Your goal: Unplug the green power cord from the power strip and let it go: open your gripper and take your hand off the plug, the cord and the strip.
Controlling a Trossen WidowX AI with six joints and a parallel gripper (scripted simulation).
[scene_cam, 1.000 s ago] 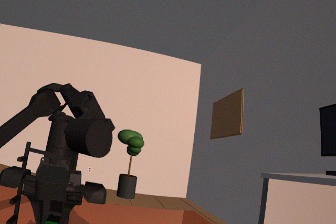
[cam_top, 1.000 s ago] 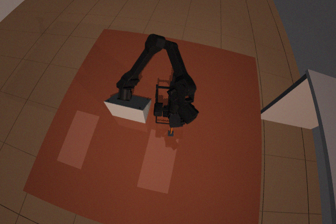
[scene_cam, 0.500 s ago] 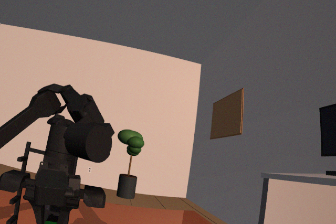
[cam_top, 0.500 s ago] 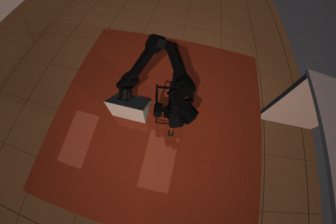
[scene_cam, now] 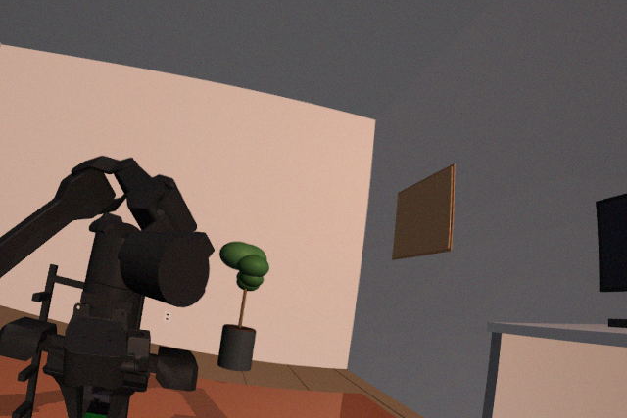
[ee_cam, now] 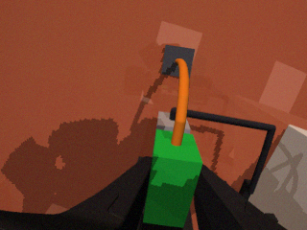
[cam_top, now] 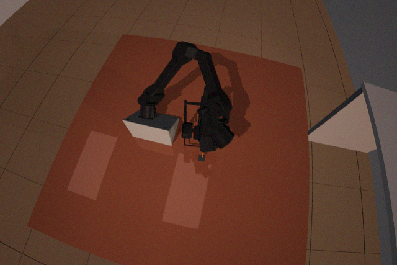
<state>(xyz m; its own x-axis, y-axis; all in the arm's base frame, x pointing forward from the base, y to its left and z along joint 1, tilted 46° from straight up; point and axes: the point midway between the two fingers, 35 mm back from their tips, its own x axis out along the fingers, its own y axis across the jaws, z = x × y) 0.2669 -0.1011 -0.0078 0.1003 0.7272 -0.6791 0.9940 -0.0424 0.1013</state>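
The green plug is 3 cm to the left of my gripper tip.
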